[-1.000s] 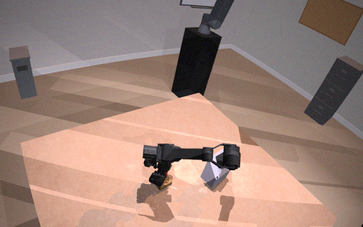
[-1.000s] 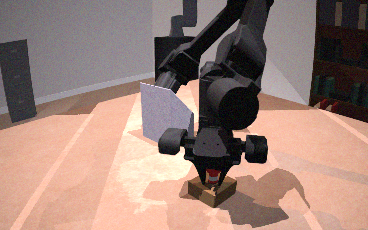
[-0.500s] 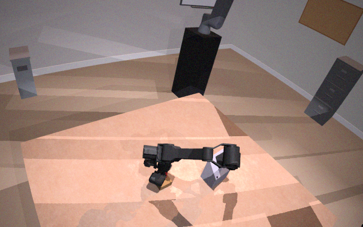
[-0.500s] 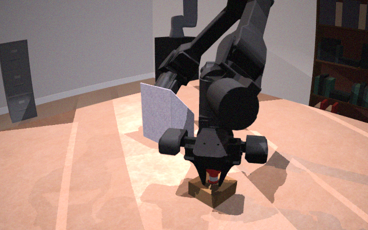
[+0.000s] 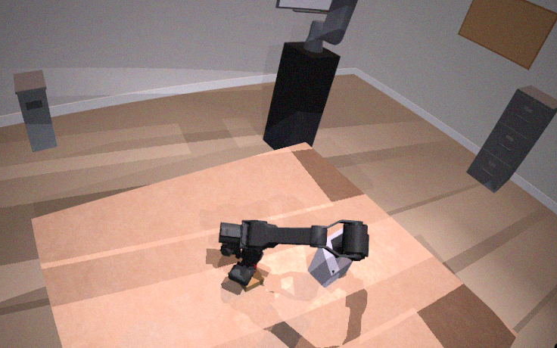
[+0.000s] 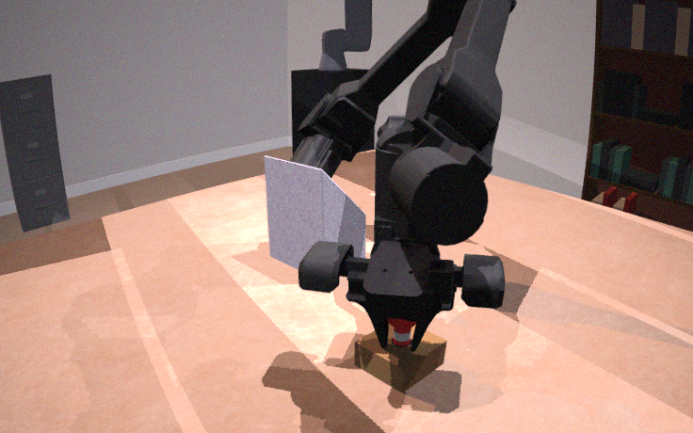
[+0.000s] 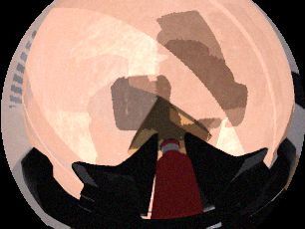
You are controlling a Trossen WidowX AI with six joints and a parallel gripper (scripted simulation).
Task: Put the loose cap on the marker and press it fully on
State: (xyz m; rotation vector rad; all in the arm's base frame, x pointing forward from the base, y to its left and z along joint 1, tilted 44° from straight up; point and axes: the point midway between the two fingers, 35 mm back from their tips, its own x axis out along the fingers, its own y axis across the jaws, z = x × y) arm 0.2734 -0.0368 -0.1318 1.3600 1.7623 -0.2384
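Now: the red cap 50 mm above my gripper tip, 10 mm to the left of it and 10 mm behind it.
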